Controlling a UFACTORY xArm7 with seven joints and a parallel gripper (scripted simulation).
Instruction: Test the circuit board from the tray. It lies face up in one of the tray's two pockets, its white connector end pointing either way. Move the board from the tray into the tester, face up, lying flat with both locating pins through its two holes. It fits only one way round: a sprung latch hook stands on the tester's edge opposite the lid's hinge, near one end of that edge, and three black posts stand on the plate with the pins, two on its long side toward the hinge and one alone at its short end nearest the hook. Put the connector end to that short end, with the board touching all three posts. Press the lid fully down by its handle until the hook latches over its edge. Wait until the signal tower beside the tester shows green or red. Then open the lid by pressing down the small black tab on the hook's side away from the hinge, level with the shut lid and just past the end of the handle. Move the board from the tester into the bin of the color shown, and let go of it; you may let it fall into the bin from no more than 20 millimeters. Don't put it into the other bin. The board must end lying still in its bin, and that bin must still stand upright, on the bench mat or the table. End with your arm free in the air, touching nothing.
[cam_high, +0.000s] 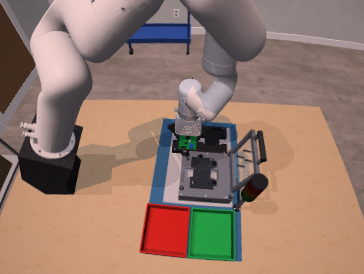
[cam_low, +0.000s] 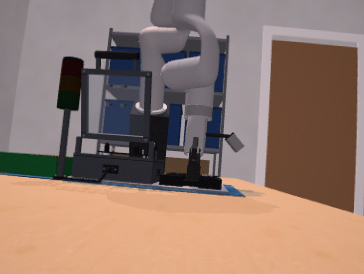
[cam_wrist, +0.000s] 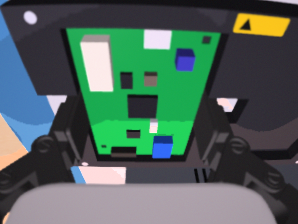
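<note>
Right now my hand is 110 mm to the left of the latch hook, 60 mm below it and 30 mm past it. From my hand the other things lie so: tester's clear lid: 210 mm to the right, 160 mm above, 140 mm ahead; then tester's plate: 170 mm to the right, 50 mm above, 20 mm ahead; then green circuit board: right at my hand.
</note>
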